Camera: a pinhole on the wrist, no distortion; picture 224 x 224 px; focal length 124.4 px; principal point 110.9 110.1 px. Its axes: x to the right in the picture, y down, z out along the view. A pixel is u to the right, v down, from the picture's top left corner.
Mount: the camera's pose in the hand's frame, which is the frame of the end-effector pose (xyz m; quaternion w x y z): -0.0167 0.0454 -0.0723 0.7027 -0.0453 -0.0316 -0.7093
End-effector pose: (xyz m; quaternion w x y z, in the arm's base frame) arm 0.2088 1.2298 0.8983 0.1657 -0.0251 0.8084 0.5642
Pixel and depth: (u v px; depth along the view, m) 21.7 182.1 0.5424
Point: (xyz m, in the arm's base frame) -0.0955 1.8373 1.1178
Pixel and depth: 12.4 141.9 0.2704
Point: 0.1285 1.5006 1.0870
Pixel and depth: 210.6 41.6 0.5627
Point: 0.7168 1.5593 0.5196
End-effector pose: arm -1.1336 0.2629 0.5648 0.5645 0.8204 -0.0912 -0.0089
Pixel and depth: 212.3 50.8 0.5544
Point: -1.4177 -0.0680 0.0311
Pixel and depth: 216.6 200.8 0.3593
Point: -0.8938 0.0104 0.2676
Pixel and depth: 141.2 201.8 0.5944
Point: -0.7653 -0.2790 0.3765
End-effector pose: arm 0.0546 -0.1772 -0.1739 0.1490 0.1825 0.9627 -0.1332
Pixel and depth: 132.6 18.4 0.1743
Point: 0.2201 -0.2228 -0.2316
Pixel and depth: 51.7 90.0 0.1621
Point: 0.1633 -0.0889 -0.2635
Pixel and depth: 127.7 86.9 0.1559
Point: 0.1294 -0.1797 -0.2466
